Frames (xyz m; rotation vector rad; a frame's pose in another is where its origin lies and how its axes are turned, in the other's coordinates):
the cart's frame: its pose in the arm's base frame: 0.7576 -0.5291 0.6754 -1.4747 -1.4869 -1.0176
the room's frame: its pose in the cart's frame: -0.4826 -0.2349 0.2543 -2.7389 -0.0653 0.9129
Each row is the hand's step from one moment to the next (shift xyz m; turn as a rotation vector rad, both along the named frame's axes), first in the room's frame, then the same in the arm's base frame.
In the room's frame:
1: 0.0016 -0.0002 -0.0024 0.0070 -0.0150 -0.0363
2: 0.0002 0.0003 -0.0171 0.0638 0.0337 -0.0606
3: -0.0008 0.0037 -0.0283 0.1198 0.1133 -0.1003
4: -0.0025 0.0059 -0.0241 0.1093 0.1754 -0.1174
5: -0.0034 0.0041 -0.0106 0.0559 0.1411 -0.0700
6: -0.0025 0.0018 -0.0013 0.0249 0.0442 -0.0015
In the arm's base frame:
1: -0.0002 0.0019 0.0022 0.0070 0.0359 0.0159
2: -0.0042 0.0159 0.0048 -0.0393 0.0322 0.0793
3: -0.0101 0.0257 0.0071 -0.1191 0.0355 0.1477
4: -0.0115 0.0217 0.0044 -0.1842 0.0386 0.1451
5: -0.0068 0.0097 -0.0002 -0.1462 0.0163 0.0793
6: -0.0023 0.0014 -0.0020 -0.0403 -0.0159 0.0264

